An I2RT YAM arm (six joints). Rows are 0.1 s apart.
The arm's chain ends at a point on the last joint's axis. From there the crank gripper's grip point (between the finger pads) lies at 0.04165 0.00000 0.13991 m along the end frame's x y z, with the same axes.
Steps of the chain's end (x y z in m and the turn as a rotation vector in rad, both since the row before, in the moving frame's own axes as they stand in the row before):
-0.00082 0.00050 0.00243 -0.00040 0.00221 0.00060
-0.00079 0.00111 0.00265 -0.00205 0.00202 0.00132
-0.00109 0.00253 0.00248 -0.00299 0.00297 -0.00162
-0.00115 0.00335 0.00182 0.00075 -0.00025 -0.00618
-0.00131 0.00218 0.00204 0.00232 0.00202 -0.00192
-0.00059 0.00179 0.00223 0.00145 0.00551 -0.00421
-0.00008 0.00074 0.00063 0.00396 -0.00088 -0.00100
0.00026 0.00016 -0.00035 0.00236 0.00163 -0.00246
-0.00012 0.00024 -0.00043 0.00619 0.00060 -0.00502
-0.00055 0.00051 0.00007 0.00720 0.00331 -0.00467
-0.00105 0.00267 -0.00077 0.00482 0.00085 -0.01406
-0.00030 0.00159 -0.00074 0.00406 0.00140 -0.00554
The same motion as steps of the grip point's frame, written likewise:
-0.00051 0.00058 0.00234 -0.00040 0.00221 0.00060
-0.00051 0.00145 0.00257 -0.00205 0.00202 0.00132
-0.00067 0.00288 0.00236 -0.00299 0.00297 -0.00162
-0.00119 0.00299 0.00183 0.00075 -0.00025 -0.00618
-0.00103 0.00178 0.00196 0.00232 0.00202 -0.00192
0.00018 0.00141 0.00200 0.00145 0.00551 -0.00421
-0.00020 0.00014 0.00067 0.00396 -0.00088 -0.00100
0.00049 -0.00027 -0.00042 0.00236 0.00163 -0.00246
-0.00004 -0.00084 -0.00046 0.00619 0.00060 -0.00502
-0.00009 -0.00069 -0.00007 0.00720 0.00331 -0.00467
-0.00094 0.00141 -0.00081 0.00482 0.00085 -0.01406
-0.00011 0.00079 -0.00080 0.00406 0.00140 -0.00554

